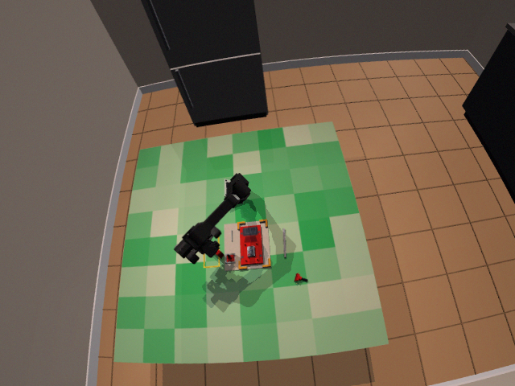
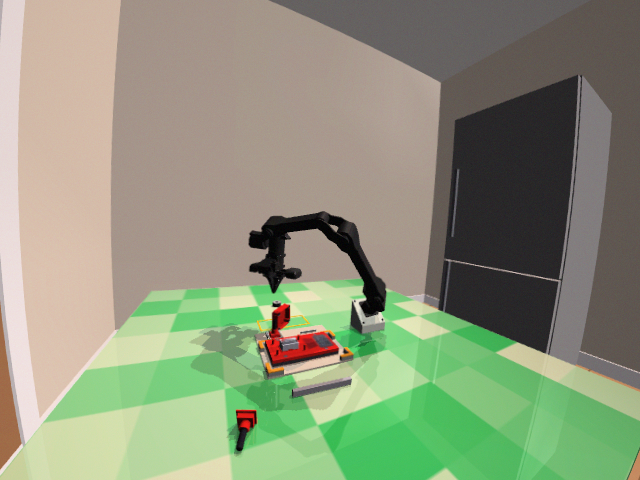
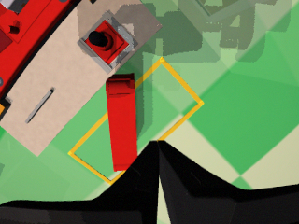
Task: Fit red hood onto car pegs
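Now: gripper tip 30 mm past the red hood, 10 mm to the right of it and 90 mm above it. Also, from my gripper tip: small wheel (80 mm behind, 190 mm to the right, 120 mm below); grey bar (10 mm behind, 360 mm to the left, 120 mm below); grey engine block (10 mm ahead, 190 mm to the left, 100 mm below).
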